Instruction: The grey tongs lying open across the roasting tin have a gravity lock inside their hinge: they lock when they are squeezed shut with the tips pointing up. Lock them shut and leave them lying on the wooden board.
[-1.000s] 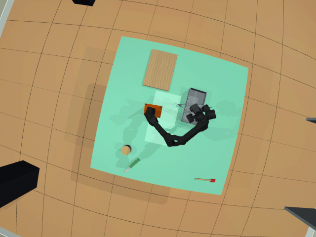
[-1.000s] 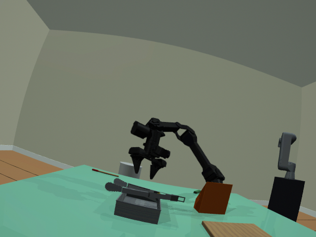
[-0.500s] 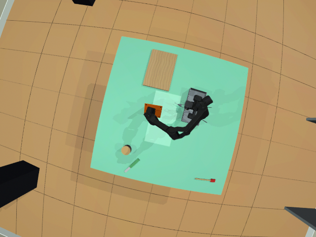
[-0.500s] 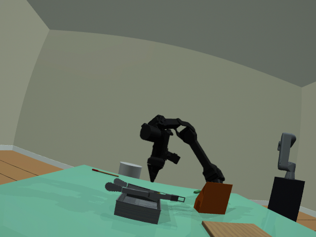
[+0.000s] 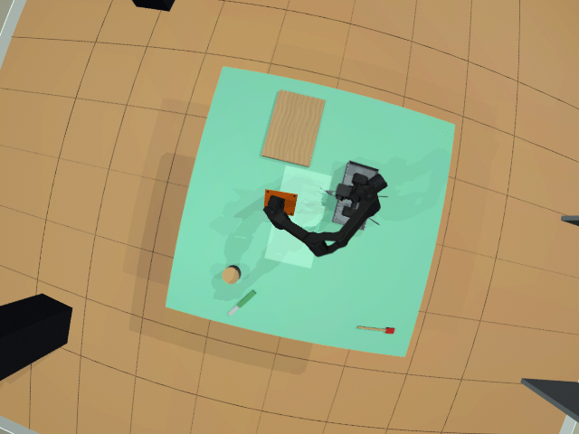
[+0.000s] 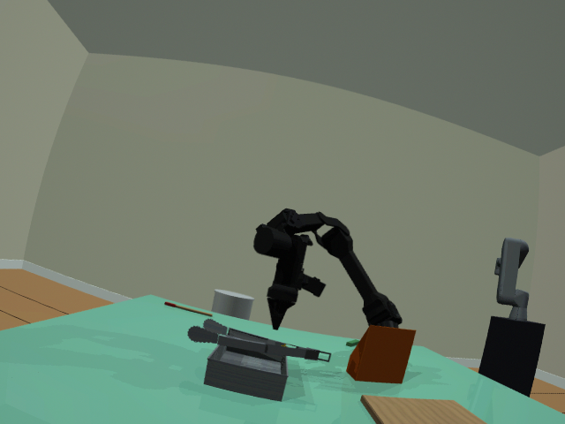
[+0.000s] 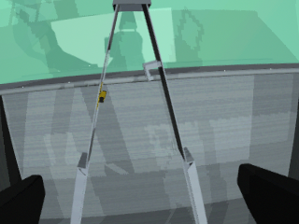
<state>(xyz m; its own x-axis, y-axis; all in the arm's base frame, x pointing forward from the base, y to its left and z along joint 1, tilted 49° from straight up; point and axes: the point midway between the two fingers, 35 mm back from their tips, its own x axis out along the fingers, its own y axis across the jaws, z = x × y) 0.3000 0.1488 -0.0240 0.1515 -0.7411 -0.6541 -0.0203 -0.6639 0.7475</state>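
The yellow lock piece is 3 cm behind my gripper tip, 2 cm to the right of it and 5 cm below it. The rest, counted from my gripper tip: tan round object 42 cm behind, 51 cm to the right, 9 cm below; wooden board 34 cm behind, 27 cm to the left, 11 cm below; grey roasting tin 4 cm ahead, 3 cm to the left, 9 cm below.
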